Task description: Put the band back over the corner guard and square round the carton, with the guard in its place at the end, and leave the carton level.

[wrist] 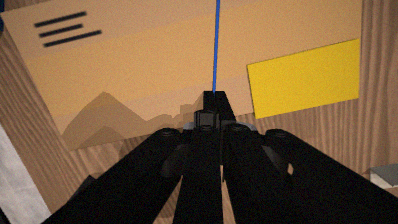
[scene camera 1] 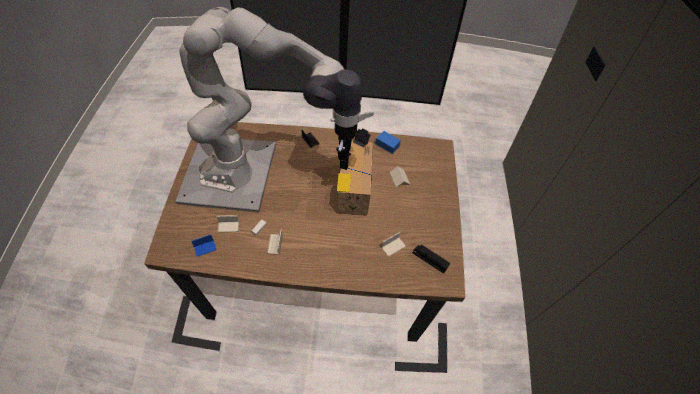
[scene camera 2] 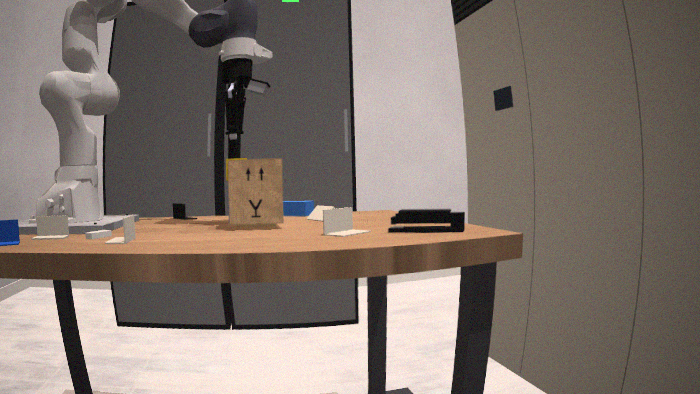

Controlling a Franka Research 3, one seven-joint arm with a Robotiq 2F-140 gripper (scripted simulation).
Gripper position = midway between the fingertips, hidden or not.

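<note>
I can see my gripper (scene camera 2: 234, 162), along with a brown carton (scene camera 2: 255, 187) and a beige guard (scene camera 2: 336, 222). There is a yellow corner guard (wrist: 328, 74) too, and with it I find the carton (wrist: 104, 78) and my gripper (wrist: 213, 106). The carton (scene camera 1: 356, 201) is visible here as well.
</note>
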